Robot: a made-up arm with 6 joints. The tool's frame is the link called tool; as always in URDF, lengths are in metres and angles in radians. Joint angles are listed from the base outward. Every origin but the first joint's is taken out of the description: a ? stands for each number. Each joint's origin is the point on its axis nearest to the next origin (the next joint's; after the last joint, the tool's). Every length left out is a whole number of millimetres.
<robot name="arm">
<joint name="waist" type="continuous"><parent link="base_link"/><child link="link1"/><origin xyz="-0.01 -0.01 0.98" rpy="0 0 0"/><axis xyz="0 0 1"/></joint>
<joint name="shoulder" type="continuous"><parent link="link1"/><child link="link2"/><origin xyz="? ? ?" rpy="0 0 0"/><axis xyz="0 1 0"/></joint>
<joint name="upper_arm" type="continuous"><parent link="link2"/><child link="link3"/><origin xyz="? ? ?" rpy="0 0 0"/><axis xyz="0 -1 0"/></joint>
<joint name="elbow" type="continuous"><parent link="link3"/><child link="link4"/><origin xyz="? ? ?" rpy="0 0 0"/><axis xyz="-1 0 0"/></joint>
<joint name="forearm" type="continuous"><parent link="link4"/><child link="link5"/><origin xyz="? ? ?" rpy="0 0 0"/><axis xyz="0 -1 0"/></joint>
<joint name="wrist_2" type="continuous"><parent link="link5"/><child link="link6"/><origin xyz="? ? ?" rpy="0 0 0"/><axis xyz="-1 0 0"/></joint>
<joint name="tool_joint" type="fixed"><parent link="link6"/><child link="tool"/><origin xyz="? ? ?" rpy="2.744 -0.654 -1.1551"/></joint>
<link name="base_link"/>
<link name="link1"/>
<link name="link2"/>
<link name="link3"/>
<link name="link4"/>
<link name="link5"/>
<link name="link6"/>
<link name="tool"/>
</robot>
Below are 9 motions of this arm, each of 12 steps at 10 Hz.
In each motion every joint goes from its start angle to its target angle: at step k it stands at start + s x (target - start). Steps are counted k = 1, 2, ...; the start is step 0. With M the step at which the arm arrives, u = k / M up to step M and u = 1 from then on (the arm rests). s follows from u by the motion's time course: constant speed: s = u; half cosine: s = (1 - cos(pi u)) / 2; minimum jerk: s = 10 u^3 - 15 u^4 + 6 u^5.
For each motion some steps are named. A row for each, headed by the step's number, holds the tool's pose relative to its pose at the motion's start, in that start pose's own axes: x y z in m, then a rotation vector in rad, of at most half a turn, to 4 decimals.
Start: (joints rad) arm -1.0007 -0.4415 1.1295 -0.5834 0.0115 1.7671
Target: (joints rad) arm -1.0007 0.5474 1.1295 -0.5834 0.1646 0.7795
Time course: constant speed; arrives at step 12
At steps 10, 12:
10: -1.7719 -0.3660 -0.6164 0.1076 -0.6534 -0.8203
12: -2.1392 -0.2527 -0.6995 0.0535 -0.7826 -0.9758

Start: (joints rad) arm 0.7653 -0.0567 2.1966 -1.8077 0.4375 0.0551
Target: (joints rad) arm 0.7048 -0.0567 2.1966 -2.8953 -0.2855 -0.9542
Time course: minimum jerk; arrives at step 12
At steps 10, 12:
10: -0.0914 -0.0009 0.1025 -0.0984 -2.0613 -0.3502
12: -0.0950 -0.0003 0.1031 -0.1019 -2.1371 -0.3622

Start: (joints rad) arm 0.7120 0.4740 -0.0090 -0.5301 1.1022 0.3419
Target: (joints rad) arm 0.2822 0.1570 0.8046 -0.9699 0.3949 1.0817
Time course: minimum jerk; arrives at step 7
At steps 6, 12:
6: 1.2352 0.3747 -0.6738 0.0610 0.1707 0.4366
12: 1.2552 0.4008 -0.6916 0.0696 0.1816 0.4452

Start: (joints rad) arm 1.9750 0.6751 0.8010 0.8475 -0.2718 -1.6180
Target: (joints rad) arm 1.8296 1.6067 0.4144 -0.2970 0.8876 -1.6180
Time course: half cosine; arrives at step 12
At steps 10, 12:
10: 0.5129 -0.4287 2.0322 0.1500 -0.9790 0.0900
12: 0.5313 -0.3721 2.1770 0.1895 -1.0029 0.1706

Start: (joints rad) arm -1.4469 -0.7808 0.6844 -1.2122 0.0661 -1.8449
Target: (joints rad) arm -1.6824 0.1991 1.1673 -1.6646 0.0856 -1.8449
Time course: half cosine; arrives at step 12
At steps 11, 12:
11: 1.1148 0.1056 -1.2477 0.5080 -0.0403 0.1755
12: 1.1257 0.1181 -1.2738 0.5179 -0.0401 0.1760

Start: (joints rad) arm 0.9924 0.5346 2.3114 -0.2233 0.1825 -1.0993
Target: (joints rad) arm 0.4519 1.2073 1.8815 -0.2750 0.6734 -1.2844
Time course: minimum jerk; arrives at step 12
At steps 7, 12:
7: 0.6566 0.9029 0.5156 -0.3457 0.1178 0.2682
12: 0.9505 1.5735 0.3900 -0.4776 0.2345 0.4550

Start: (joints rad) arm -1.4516 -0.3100 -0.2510 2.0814 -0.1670 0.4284
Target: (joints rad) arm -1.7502 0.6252 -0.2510 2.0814 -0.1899 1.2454
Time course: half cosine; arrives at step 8
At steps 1, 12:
1: 0.0168 -0.0413 -0.0378 0.0216 0.0478 -0.0026
12: -0.0280 -0.6087 -1.3571 0.6821 1.0418 0.2971

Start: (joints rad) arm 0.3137 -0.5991 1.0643 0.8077 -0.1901 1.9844
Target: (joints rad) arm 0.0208 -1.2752 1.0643 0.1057 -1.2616 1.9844
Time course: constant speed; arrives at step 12
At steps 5, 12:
5: -0.1980 0.2826 0.5579 0.2146 -0.1348 -0.1725
12: -0.3302 1.0008 1.1434 0.5229 -0.2552 -0.0957

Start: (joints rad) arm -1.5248 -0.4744 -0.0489 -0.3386 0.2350 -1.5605
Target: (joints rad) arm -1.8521 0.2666 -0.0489 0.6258 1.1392 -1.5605
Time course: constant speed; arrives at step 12
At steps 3, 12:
3: 0.2902 -0.1317 0.0461 -0.0432 0.2938 0.0058
12: 1.2709 -0.0967 0.0620 -0.5347 0.7384 -0.1830

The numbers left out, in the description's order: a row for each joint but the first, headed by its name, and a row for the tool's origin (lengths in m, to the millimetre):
shoulder: 0.06 -0.01 0
upper_arm: -0.02 0 1.3
elbow: 1.01 0 0.17
forearm: 0 0 0.03
wrist_2: 0.06 0 0.03
tool: 0 -0.03 0

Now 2 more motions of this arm.
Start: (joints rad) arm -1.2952 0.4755 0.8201 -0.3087 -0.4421 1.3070
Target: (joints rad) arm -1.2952 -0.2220 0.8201 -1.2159 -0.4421 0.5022
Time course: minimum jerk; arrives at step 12
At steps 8, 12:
8: 0.0467 1.2102 0.1096 0.8999 -0.9060 0.4138
12: -0.0461 1.5195 0.1077 1.2334 -1.0331 0.4487

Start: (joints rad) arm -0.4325 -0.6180 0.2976 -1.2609 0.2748 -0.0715
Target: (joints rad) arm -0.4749 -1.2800 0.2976 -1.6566 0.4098 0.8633
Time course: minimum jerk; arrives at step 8
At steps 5, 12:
5: -0.4015 0.7251 -0.4590 0.2974 0.3974 -0.0016
12: -0.5126 1.0592 -0.5382 0.4000 0.5252 0.0306

